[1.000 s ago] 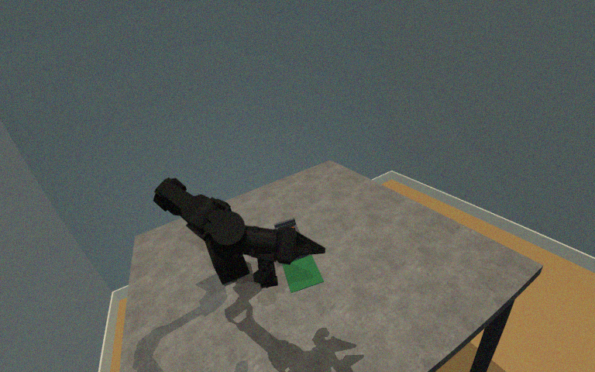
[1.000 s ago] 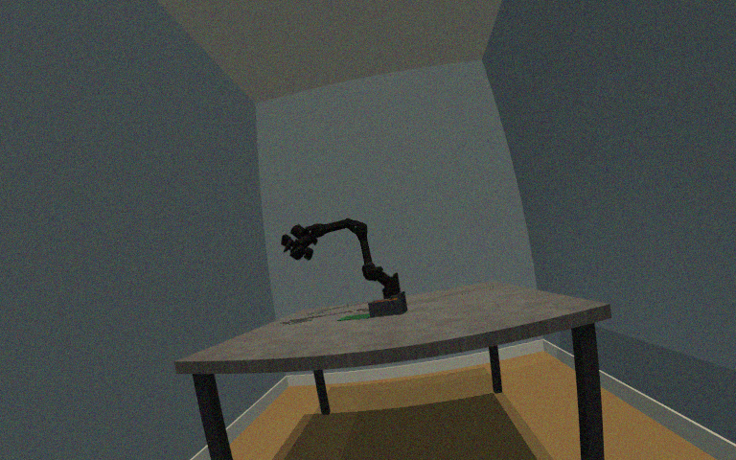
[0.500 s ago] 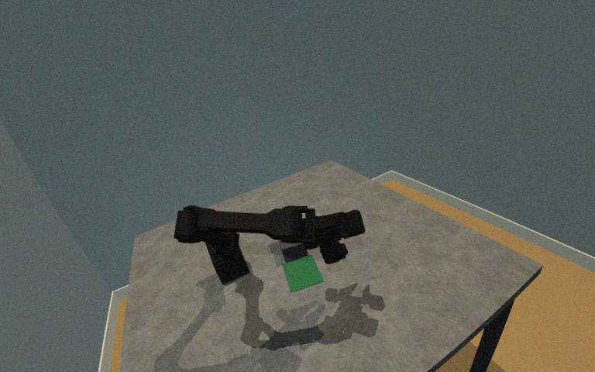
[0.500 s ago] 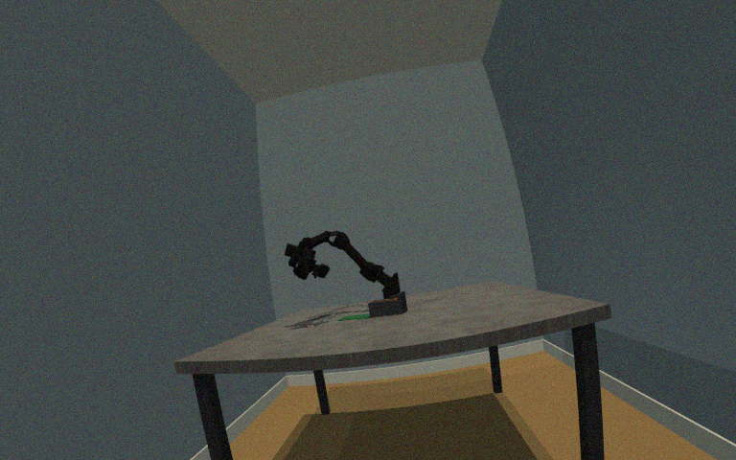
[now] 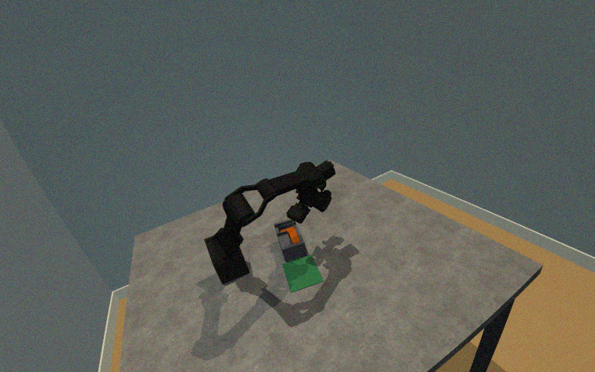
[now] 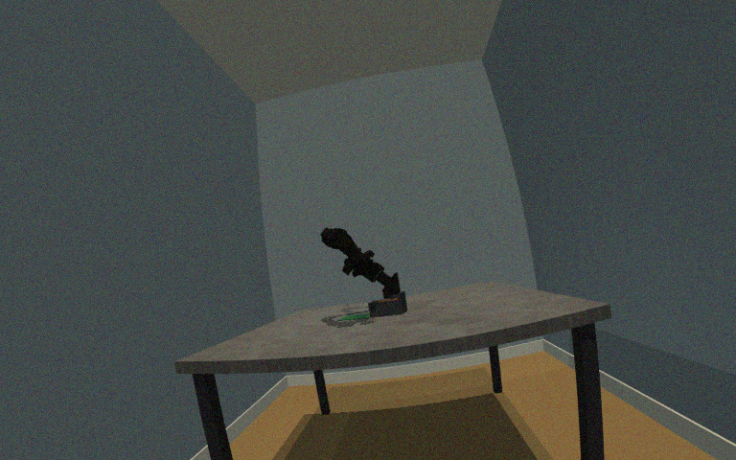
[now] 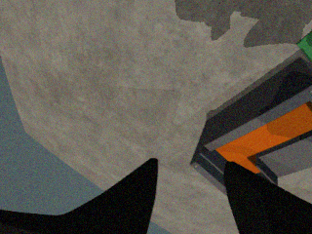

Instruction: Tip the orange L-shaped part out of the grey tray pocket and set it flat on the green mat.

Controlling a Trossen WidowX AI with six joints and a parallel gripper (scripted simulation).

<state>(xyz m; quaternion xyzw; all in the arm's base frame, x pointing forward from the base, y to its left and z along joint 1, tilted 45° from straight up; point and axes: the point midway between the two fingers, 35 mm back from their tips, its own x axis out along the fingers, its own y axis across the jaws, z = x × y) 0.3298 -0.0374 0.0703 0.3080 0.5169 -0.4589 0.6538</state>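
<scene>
My gripper tip is now 110 mm above the orange part, 80 mm past it and 50 mm to the right of it. Round my gripper tip: green mat (180 mm below, 130 mm behind, 110 mm to the right).
</scene>
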